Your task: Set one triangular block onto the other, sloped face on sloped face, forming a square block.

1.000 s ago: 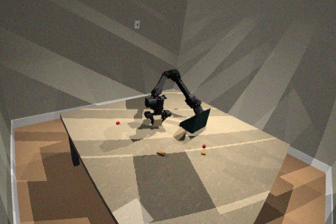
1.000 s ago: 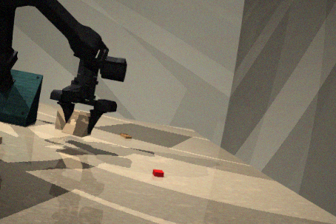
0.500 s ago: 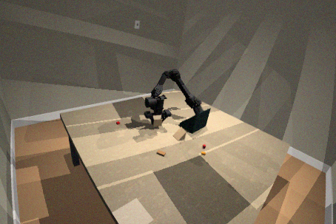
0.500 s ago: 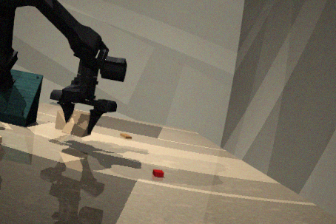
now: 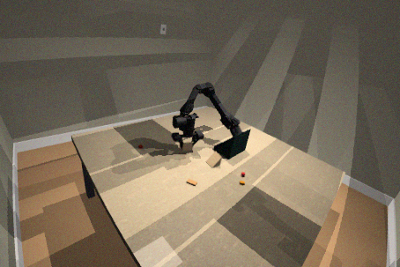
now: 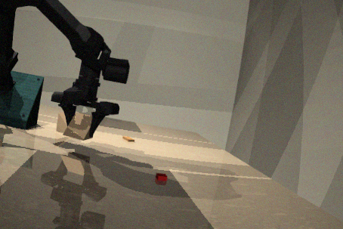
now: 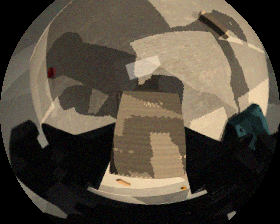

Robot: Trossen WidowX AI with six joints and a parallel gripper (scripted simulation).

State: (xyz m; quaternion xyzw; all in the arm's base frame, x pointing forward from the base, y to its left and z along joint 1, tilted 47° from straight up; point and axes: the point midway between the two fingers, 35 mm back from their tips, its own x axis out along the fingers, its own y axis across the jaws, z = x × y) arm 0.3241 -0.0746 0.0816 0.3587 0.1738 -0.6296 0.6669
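My gripper tip is now 10 mm to the right of the tan triangular block and 10 mm below it. Round my gripper tip: flat tan piece (120 mm ahead, 240 mm to the left, 30 mm below); then red piece (230 mm ahead, 160 mm to the right, 30 mm below); then red bit (160 mm behind, 330 mm to the left, 30 mm below).
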